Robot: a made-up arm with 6 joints.
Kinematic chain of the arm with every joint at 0, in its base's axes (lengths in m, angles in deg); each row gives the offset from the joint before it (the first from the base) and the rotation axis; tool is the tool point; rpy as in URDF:
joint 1: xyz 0 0 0.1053 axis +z
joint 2: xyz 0 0 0 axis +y
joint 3: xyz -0.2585 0 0.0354 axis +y
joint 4: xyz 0.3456 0 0.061 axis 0.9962 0 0.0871
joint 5: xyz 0 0 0 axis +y
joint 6: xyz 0.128 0 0.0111 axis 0.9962 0 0.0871
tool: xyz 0 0 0 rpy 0 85 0
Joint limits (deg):
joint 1: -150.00..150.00
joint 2: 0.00..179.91
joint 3: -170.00..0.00
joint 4: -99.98..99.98
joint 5: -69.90..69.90
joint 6: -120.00..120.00
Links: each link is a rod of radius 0.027 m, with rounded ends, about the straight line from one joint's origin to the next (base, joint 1, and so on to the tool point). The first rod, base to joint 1, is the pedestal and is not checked.
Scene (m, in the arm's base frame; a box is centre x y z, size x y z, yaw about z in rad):
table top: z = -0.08
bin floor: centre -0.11 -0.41 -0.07 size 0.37 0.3 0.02 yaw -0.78
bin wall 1: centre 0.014 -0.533 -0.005 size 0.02 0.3 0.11 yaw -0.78
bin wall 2: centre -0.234 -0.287 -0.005 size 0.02 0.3 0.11 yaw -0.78
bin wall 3: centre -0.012 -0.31 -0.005 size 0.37 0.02 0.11 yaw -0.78
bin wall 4: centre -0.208 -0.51 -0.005 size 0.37 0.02 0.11 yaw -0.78
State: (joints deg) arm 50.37 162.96 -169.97 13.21 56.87 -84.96
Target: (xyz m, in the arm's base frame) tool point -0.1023 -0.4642 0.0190
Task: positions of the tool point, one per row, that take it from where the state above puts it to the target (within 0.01 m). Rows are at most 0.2 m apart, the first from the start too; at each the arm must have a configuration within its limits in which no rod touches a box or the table.
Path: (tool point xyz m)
1: 0.5395 0.4087 0.1639
2: 0.6184 0.2477 0.1655
3: 0.6480 0.0738 0.1669
4: 0.6273 -0.0980 0.1681
5: 0.5602 -0.2527 0.1687
6: 0.4547 -0.3781 0.1686
7: 0.3222 -0.4649 0.1679
8: 0.1760 -0.5079 0.1662
9: 0.0301 -0.5064 0.1635
10: -0.1023 -0.4642 0.1598
11: -0.1031 -0.4694 0.0896
12: -0.1023 -0.4642 0.0190

